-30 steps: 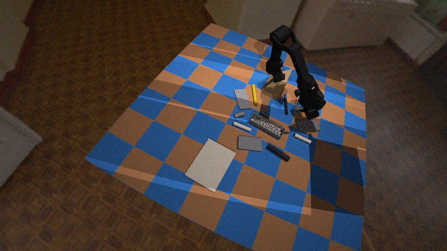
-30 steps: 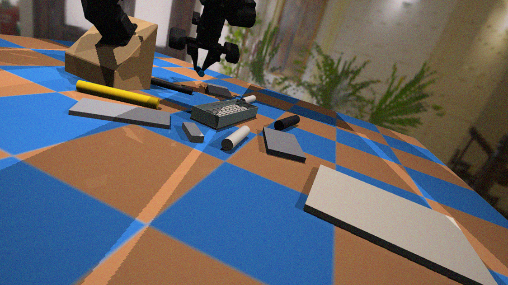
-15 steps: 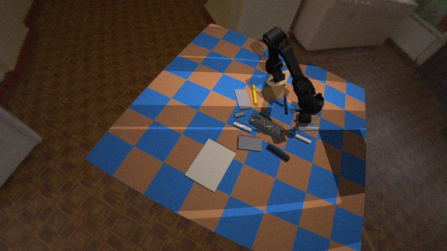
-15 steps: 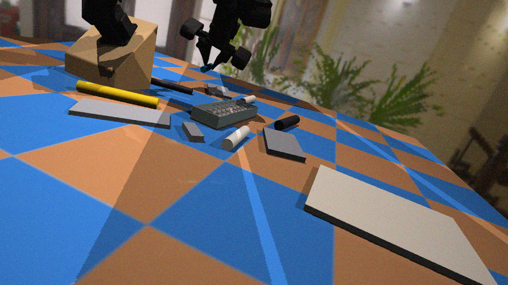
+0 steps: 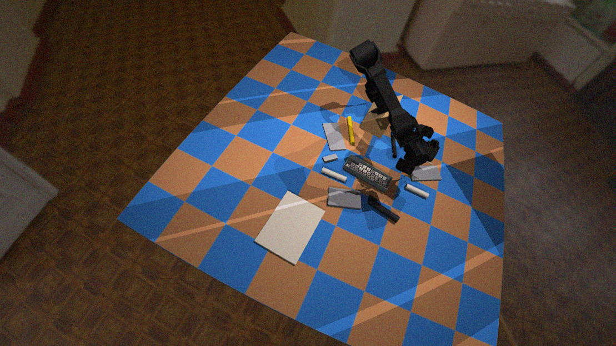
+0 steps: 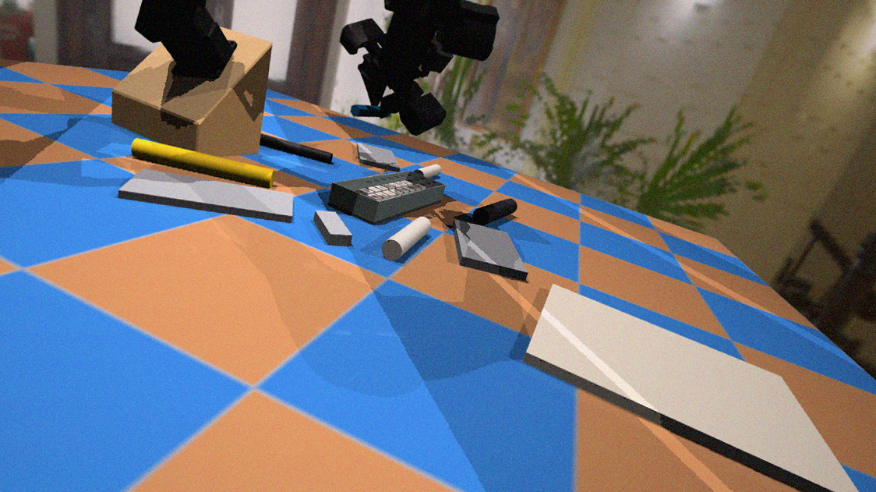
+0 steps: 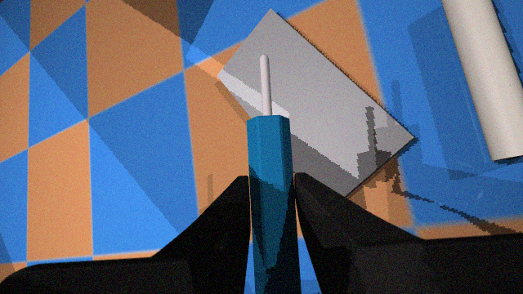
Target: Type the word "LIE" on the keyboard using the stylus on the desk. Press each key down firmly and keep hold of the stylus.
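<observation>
The stylus lies 1 cm to the left of my gripper tip. Also, from my gripper tip: black pen: 13 cm behind, 9 cm to the right, 8 cm below; L key: 15 cm to the right, 12 cm ahead, 7 cm below; grey slab: 8 cm below, 6 cm to the left.
</observation>
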